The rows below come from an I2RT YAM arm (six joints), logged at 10 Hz.
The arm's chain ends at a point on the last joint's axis. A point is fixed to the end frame.
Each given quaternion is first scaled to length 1.
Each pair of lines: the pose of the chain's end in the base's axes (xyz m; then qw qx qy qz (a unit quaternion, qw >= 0)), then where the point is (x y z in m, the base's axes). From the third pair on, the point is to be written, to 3 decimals.
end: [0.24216 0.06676 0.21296 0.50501 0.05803 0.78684 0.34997]
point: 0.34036 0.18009 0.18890
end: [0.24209 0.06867 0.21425 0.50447 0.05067 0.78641 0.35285]
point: 0.33873 0.18338 0.19040
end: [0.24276 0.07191 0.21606 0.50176 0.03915 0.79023 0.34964]
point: 0.337 0.188 0.190
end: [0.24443 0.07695 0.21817 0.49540 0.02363 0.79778 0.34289]
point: 0.336 0.194 0.188
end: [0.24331 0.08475 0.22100 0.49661 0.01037 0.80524 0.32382]
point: 0.335 0.200 0.185
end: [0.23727 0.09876 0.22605 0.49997 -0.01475 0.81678 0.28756]
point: 0.329 0.211 0.181
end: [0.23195 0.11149 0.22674 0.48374 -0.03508 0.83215 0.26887]
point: 0.320 0.223 0.172
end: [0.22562 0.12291 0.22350 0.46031 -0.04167 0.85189 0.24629]
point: 0.310 0.231 0.158
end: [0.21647 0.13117 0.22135 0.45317 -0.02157 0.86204 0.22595]
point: 0.304 0.233 0.151
